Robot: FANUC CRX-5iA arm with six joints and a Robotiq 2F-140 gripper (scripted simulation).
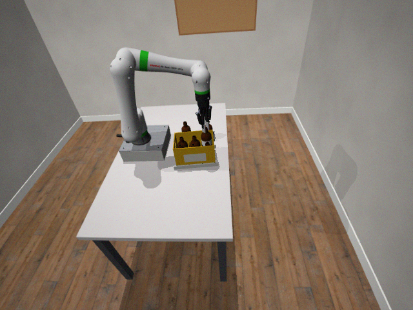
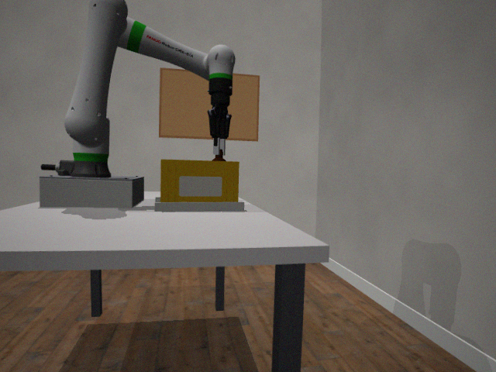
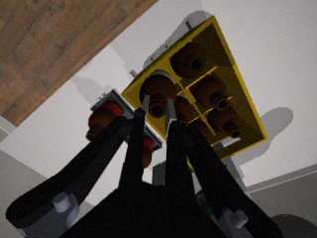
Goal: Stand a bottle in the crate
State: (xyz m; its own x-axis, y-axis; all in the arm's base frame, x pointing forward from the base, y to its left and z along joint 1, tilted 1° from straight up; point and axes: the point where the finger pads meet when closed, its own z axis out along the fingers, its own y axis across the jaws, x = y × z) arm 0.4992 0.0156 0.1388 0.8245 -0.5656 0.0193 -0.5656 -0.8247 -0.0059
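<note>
My gripper is now 8 cm past the yellow crate, 6 cm to the left of it and 15 cm above it. From my hand the other things lie so: grey tray (11 cm behind, 17 cm to the left, 22 cm below).
</note>
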